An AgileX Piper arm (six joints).
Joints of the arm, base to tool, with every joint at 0 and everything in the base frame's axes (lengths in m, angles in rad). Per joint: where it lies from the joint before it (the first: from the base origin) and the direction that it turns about. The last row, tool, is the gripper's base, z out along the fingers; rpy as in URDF.
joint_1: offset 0 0 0.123 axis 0 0 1
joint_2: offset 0 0 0 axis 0 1 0
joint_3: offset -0.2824 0 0.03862 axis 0 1 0
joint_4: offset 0.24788 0 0.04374 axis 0.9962 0 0.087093
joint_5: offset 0 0 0 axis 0 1 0
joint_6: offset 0.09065 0 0.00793 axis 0.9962 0 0.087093
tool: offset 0 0 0 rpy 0 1.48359 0
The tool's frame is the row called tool.
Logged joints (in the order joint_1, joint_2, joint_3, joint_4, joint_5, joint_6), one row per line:
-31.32, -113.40, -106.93, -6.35, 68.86, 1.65
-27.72, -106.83, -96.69, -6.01, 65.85, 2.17
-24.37, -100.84, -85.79, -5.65, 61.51, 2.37
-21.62, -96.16, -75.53, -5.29, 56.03, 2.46
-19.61, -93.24, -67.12, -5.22, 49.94, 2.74
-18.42, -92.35, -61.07, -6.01, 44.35, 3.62
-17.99, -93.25, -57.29, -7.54, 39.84, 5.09
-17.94, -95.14, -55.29, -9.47, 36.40, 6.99
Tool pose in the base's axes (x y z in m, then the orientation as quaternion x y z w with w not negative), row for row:
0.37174, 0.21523, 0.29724, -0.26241, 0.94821, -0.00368, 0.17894
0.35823, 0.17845, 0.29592, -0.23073, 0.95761, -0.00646, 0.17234
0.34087, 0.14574, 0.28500, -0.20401, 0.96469, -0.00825, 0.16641
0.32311, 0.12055, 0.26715, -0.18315, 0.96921, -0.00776, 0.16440
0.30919, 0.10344, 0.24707, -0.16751, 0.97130, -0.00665, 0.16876
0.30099, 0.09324, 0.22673, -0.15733, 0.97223, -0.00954, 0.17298
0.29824, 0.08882, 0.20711, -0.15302, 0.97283, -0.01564, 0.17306
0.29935, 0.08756, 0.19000, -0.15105, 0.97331, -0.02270, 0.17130
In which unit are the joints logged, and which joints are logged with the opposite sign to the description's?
The joints are logged in degrees. Opposite sign: joint_1, joint_2.
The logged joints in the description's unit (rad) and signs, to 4 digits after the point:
0.5466, 1.9792, -1.8663, -0.1108, 1.2018, 0.0288
0.4838, 1.8645, -1.6876, -0.1049, 1.1493, 0.0379
0.4253, 1.7600, -1.4973, -0.0986, 1.0736, 0.0414
0.3773, 1.6783, -1.3182, -0.0923, 0.9779, 0.0429
0.3423, 1.6273, -1.1715, -0.0911, 0.8716, 0.0478
0.3215, 1.6118, -1.0659, -0.1049, 0.7741, 0.0632
0.3140, 1.6275, -0.9999, -0.1316, 0.6953, 0.0888
0.3131, 1.6605, -0.9650, -0.1653, 0.6353, 0.1220

